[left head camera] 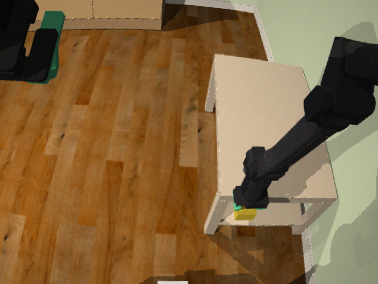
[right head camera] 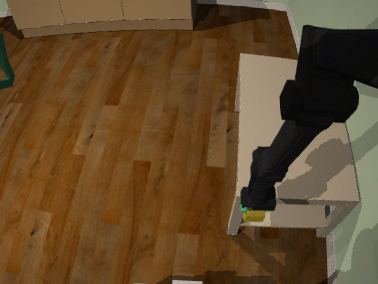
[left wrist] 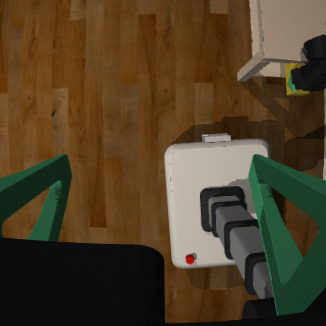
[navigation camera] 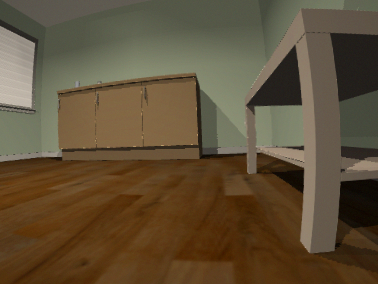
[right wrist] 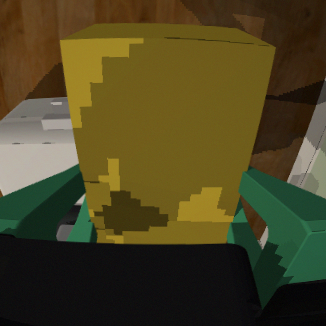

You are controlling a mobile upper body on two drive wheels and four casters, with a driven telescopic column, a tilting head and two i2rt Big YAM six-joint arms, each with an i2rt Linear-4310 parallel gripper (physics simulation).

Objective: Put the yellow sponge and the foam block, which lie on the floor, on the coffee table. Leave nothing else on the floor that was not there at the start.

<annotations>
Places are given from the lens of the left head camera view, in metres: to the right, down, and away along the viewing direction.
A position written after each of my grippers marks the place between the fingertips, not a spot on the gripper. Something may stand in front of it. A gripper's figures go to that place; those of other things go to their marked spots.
my left gripper (left head camera: 18, 69): -0.19, -0.08, 0.30
beige coffee table (left head camera: 257, 102): 0.34, -0.20, 1.57
</annotations>
